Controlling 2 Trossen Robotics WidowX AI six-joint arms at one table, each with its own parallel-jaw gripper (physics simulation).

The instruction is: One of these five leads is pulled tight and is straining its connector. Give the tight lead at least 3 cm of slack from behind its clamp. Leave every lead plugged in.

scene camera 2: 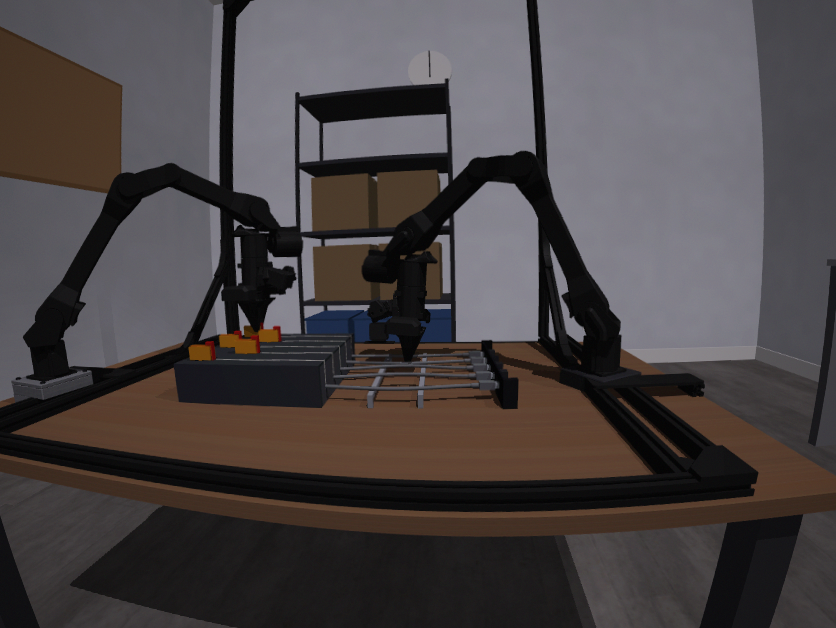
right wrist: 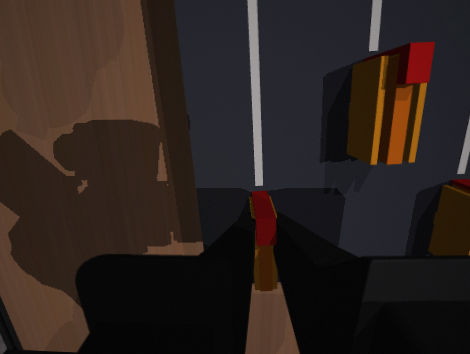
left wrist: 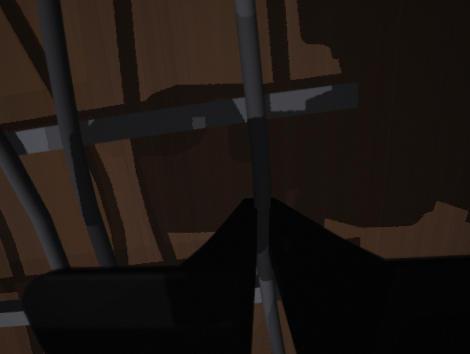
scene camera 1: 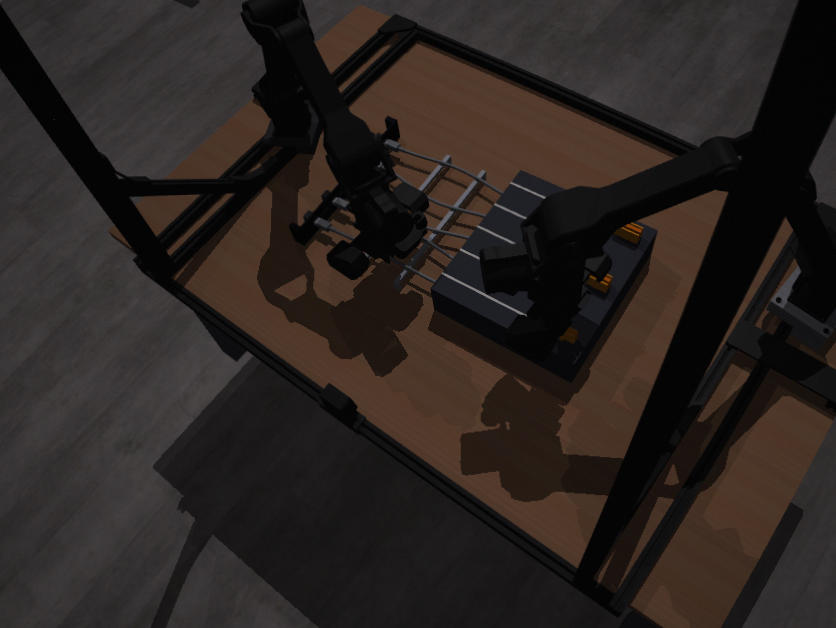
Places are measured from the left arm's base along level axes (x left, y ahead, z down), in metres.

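Where they show: left gripper, fingertip midpoint: [left wrist: 258,208] [scene camera 1: 388,260]; right gripper, fingertip midpoint: [right wrist: 262,221] [scene camera 1: 556,328]; left arm's base, origin of the base link: [scene camera 2: 600,370] [scene camera 1: 292,124]; right arm's base, origin of the base link: [scene camera 2: 52,375] [scene camera 1: 815,297].
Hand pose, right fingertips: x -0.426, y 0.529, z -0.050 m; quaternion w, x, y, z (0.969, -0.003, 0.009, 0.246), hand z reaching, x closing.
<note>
Each offset is from my right fingertips to the top centre of the thing. "pt": to the spot under its first point.
Grey leads run from plugs at a black connector bar [scene camera 1: 298,233] [scene camera 2: 509,394] to a dark block [scene camera 1: 473,302] [scene camera 2: 250,385] with orange clamps. My left gripper [scene camera 2: 408,358] [left wrist: 258,208] is shut on the lead {pt dx +0.114, dy -0.240, dz +0.050 m} [left wrist: 252,65] nearest the front in scene camera 1, between two grey crossbars. That lead runs through the fingertips in the left wrist view. My right gripper [scene camera 2: 254,328] [right wrist: 262,221] is shut on the orange clamp {pt dx -0.007, dy +0.016, dz -0.013 m} [right wrist: 266,267] with a red top, at the block's near corner in scene camera 1. The fingertips are hidden in scene camera 1.
Another orange clamp [scene camera 1: 629,233] [right wrist: 395,115] and several more stand on the block. Neighbouring leads {pt dx +0.165, dy -0.214, dz +0.051 m} [left wrist: 62,85] lie left of the left fingers in the left wrist view. A grey crossbar [scene camera 2: 421,395] [left wrist: 160,123] passes under the leads. A black frame [scene camera 2: 337,488] edges the table.
</note>
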